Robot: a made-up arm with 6 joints. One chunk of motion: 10 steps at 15 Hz.
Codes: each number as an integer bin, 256 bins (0 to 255) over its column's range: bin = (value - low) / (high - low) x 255, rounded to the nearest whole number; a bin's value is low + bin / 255 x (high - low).
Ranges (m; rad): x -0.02..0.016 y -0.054..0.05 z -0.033..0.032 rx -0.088..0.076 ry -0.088..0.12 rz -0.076..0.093
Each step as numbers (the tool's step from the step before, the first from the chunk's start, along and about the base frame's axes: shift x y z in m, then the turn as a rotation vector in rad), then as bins.
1 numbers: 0.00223 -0.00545 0.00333 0.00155 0.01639 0.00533
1 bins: 157 119 143 139 128 123
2 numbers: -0.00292 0.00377 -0.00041 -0.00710 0.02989 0.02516
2 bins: 121 142 128 126 145 153
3 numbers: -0.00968 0.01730 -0.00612 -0.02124 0.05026 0.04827
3 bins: 73 175 105 104 170 188
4 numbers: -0.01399 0.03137 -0.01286 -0.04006 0.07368 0.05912
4 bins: 43 209 79 75 198 204
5 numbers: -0.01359 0.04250 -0.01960 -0.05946 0.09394 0.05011
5 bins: 45 237 53 44 223 190
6 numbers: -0.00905 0.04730 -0.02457 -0.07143 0.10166 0.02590
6 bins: 78 248 33 26 233 154
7 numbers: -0.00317 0.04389 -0.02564 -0.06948 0.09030 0.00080
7 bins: 119 240 29 29 219 116
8 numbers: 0.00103 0.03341 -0.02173 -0.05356 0.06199 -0.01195
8 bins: 149 214 44 54 184 97
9 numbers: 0.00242 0.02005 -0.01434 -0.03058 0.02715 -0.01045
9 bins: 159 182 73 89 141 99
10 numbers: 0.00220 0.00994 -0.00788 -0.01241 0.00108 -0.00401
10 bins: 157 157 99 118 109 109
